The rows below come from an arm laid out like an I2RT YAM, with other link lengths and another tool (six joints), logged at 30 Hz.
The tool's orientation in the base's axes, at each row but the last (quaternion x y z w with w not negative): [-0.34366, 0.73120, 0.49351, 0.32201]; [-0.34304, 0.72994, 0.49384, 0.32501]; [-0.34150, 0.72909, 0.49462, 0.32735]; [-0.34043, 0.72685, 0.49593, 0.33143]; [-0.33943, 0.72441, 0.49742, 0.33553]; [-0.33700, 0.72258, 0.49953, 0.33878]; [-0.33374, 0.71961, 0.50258, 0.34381]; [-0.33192, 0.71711, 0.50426, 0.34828]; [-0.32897, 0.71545, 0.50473, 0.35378]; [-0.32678, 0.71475, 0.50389, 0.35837]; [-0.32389, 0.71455, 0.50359, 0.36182]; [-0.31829, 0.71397, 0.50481, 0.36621]
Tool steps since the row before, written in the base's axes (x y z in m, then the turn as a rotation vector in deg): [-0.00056, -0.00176, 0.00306, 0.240, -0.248, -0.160]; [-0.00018, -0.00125, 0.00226, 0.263, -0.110, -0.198]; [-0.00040, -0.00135, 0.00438, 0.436, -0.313, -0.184]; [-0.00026, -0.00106, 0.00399, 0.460, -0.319, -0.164]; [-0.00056, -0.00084, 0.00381, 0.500, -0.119, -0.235]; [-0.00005, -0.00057, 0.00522, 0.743, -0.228, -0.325]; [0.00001, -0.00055, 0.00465, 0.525, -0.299, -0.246]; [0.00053, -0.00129, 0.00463, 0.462, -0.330, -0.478]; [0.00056, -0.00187, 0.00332, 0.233, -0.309, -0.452]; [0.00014, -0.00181, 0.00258, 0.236, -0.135, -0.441]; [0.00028, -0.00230, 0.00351, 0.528, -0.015, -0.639]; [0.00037, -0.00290, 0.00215, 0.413, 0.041, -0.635]
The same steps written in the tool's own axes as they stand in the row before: [-0.00184, 0.00150, -0.00267, 0.042, -0.346, -0.153]; [-0.00151, 0.00093, -0.00188, 0.035, -0.345, -0.009]; [-0.00311, 0.00213, -0.00263, -0.036, -0.537, -0.180]; [-0.00295, 0.00190, -0.00219, -0.065, -0.548, -0.188]; [-0.00270, 0.00211, -0.00195, -0.060, -0.561, 0.027]; [-0.00420, 0.00246, -0.00197, -0.101, -0.836, -0.015]; [-0.00379, 0.00214, -0.00172, -0.039, -0.636, -0.138]; [-0.00399, 0.00149, -0.00230, 0.192, -0.707, -0.120]; [-0.00287, 0.00065, -0.00249, 0.290, -0.499, -0.146]; [-0.00205, 0.00063, -0.00231, 0.260, -0.447, 0.018]; [-0.00288, 0.00082, -0.00295, 0.261, -0.751, 0.234]; [-0.00177, -0.00009, -0.00317, 0.314, -0.638, 0.263]
